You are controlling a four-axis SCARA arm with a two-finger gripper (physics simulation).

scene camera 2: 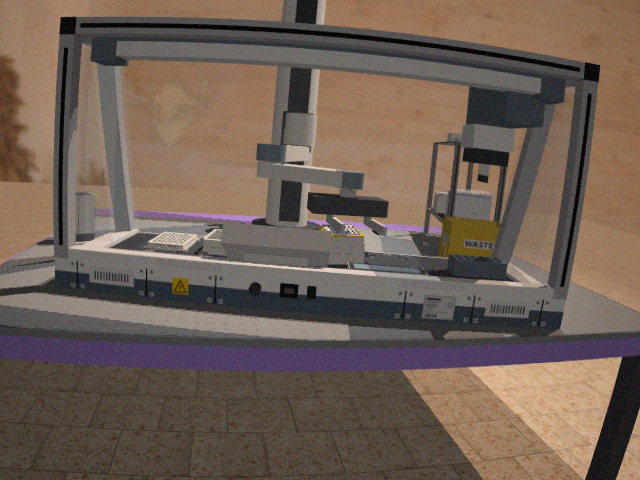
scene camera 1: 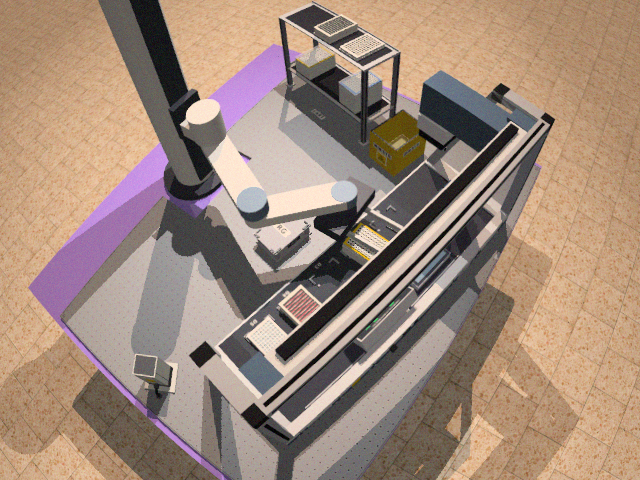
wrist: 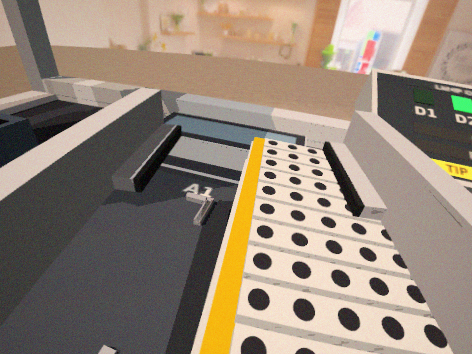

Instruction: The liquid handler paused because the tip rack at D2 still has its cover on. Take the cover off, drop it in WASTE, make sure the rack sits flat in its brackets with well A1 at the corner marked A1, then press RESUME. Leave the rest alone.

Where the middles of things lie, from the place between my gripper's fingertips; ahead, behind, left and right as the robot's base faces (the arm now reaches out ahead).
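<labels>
There is the yellow WASTE bin (scene camera 1: pixel 393 160), and my hand is 6 cm above it, 37 cm to the right of it and 19 cm past it.
</labels>
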